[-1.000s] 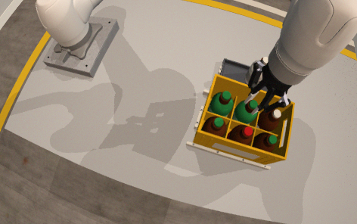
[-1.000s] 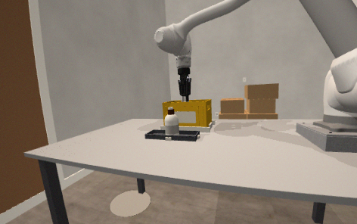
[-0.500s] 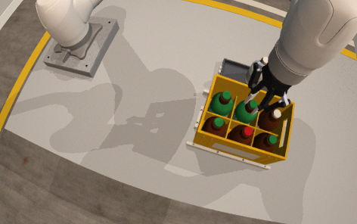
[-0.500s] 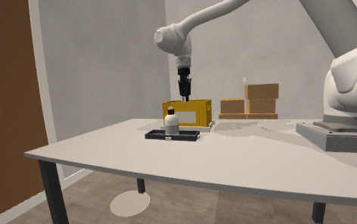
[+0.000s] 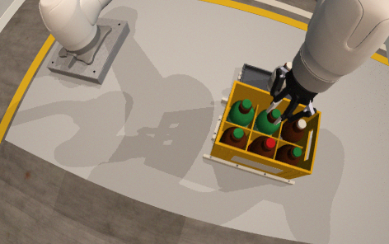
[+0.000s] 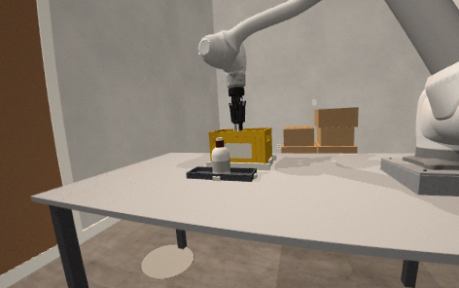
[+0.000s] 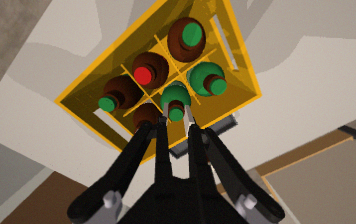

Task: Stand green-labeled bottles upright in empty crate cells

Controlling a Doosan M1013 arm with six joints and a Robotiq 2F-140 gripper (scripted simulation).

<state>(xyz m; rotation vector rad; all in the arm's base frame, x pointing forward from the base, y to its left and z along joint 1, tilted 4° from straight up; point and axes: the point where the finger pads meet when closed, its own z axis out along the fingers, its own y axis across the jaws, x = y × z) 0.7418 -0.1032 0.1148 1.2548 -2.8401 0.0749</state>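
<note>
The yellow crate lies 40 mm to the right of my hand and 90 mm below it. From my hand the other things lie so: red-capped bottle (80 mm to the right, 90 mm below); brown bottle (80 mm ahead, 90 mm below); white-labeled bottle (20 mm ahead, 180 mm to the left, 90 mm below).
</note>
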